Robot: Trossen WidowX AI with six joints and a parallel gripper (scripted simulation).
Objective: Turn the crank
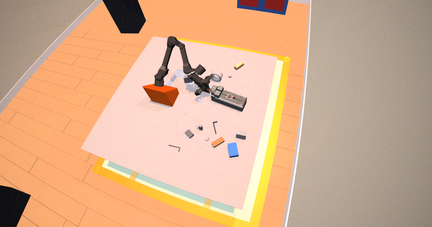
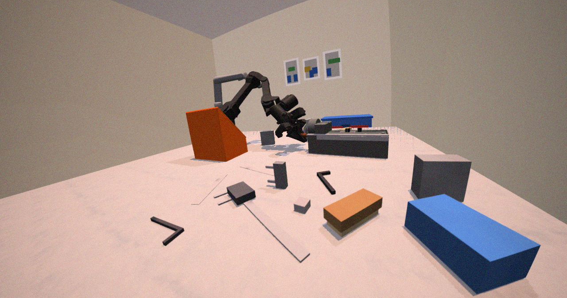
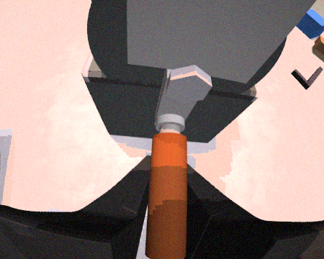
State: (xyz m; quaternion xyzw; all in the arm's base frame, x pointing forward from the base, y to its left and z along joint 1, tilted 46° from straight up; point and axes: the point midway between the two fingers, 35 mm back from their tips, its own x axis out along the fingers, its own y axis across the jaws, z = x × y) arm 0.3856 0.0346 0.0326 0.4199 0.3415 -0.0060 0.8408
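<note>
Now: the crank handle 30 mm above my gripper tip, 20 mm behind it and 10 mm to the left of it. Also, from my gripper tip: red pointer 200 mm ahead, 60 mm to the right, 50 mm above; then blue block 430 mm to the right, 240 mm ahead, 10 mm below.
</note>
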